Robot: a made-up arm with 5 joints. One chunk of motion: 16 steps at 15 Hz.
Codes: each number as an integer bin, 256 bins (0 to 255) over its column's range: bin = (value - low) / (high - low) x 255, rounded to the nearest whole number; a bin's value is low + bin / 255 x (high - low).
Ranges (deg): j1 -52..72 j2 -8..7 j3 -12..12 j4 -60..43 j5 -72..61
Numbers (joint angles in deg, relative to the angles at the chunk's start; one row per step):
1: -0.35 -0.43 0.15 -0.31 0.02
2: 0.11 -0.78 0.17 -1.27 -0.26
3: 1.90 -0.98 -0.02 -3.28 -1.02
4: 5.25 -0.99 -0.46 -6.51 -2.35
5: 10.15 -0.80 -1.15 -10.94 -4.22
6: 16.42 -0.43 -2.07 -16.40 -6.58
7: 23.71 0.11 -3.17 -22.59 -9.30
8: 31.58 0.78 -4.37 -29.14 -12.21
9: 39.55 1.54 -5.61 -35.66 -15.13
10: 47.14 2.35 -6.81 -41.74 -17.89
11: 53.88 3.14 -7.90 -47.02 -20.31
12: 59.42 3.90 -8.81 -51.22 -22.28
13: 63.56 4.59 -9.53 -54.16 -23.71
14: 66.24 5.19 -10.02 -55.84 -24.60
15: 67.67 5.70 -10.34 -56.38 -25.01
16: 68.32 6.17 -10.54 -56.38 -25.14
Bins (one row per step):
1: 106 129 129 148 138
2: 107 123 129 145 138
3: 111 119 127 140 136
4: 118 119 123 132 134
5: 128 122 115 121 130
6: 141 129 106 108 125
7: 156 138 94 93 120
8: 172 149 81 76 115
9: 188 162 68 60 109
10: 204 176 55 45 104
11: 218 189 44 32 99
12: 229 202 34 22 95
13: 238 214 26 14 93
14: 243 224 21 10 91
15: 246 233 18 9 90
16: 247 241 16 9 90

